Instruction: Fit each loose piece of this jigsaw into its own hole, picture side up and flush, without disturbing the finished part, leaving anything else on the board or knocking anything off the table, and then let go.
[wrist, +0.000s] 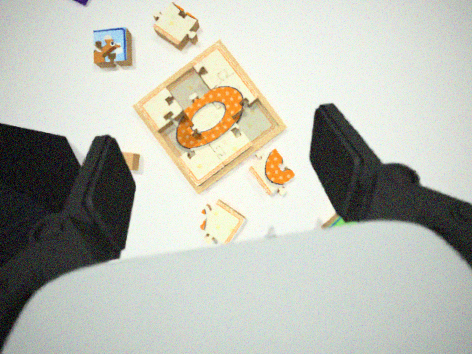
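The square jigsaw board (166, 142) lies tilted in the upper middle, with white pieces and an orange dotted oval ring (235, 95) in it. Grey floor shows in a hole at its upper left side (190, 89), one at its right (258, 121) and one at its lower left. Loose white pieces lie outside: one with an orange dotted arc (281, 175) near the board's lower right side, one (225, 221) below the board, and one (176, 26) above it, orange showing at its edge. My gripper (219, 146) is open and empty, high above the board, one finger on each side.
A blue piece with a brown bird (111, 46) lies at the upper left. A wooden block (132, 161) is partly behind the left finger. A green-topped piece (336, 222) shows near the right finger's base. A purple thing (81, 2) is at the top edge. A black shape (30, 165) is at left.
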